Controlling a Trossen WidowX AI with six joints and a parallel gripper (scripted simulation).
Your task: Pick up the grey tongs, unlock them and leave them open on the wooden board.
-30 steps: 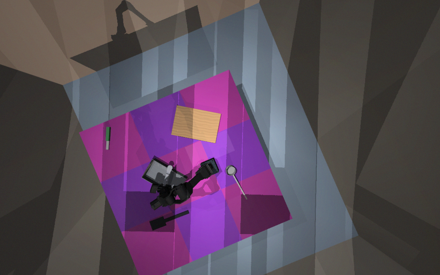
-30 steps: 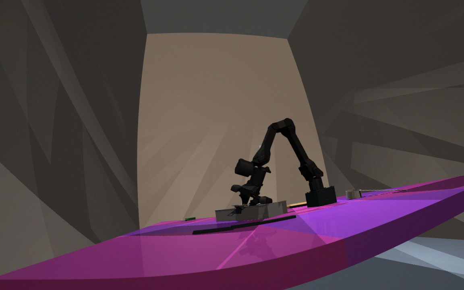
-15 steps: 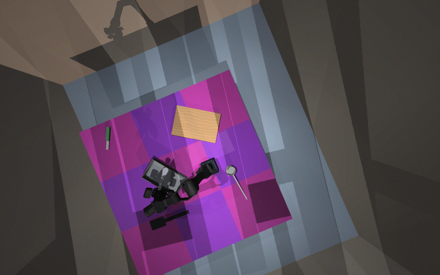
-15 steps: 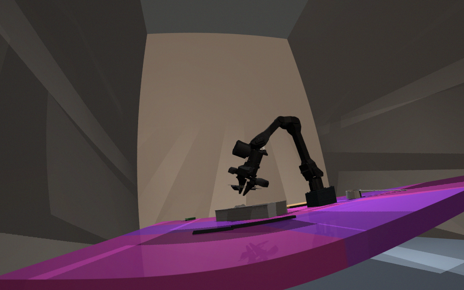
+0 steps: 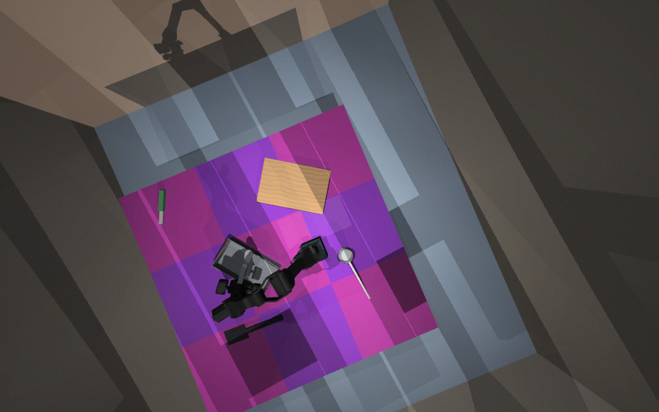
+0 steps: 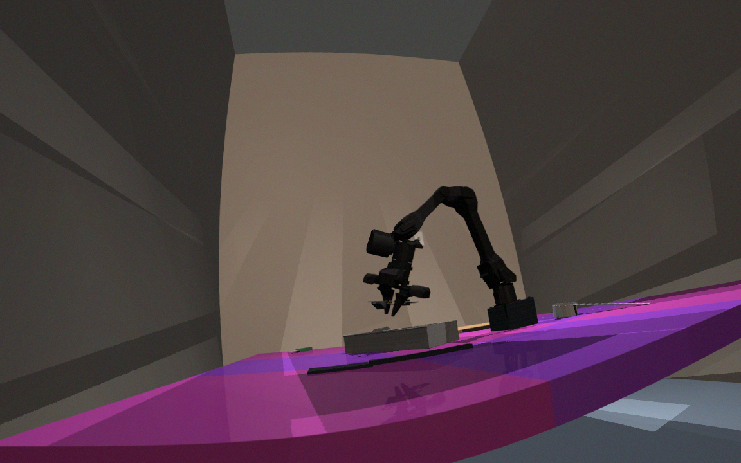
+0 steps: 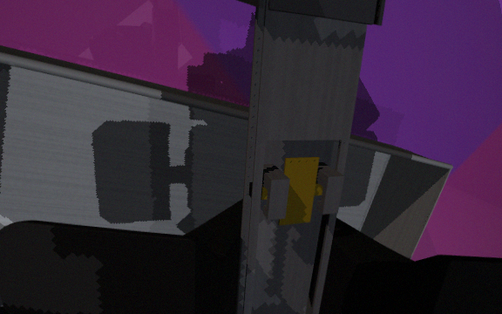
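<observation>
The yellow lock piece lies 1 cm ahead of my gripper tip, 3 cm to the left of it and 3 cm above it. The rest, counted from my gripper tip: roasting tin: 4 cm behind, 4 cm to the right, 7 cm below; wooden board: 45 cm behind, 29 cm to the right, 9 cm below; black spatula: 12 cm ahead, 27 cm to the left, 10 cm below.
</observation>
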